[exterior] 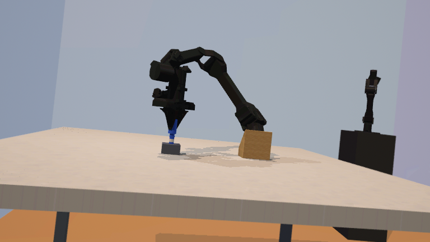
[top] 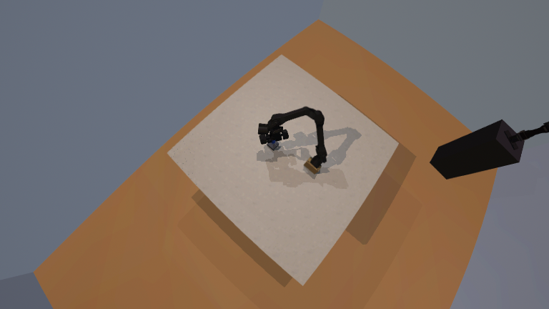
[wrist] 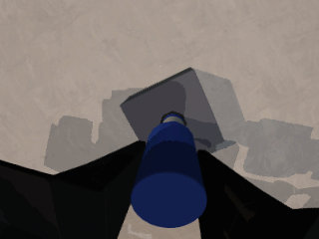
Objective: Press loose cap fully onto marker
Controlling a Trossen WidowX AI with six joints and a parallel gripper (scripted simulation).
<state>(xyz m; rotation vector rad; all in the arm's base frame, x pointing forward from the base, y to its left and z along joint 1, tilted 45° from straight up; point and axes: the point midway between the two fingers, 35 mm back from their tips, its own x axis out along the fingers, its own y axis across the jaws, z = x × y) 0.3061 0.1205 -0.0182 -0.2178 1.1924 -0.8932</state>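
My gripper tip is now 10 mm below the blue cap. Also, from my gripper tip: dark grey holder block (60 mm below).
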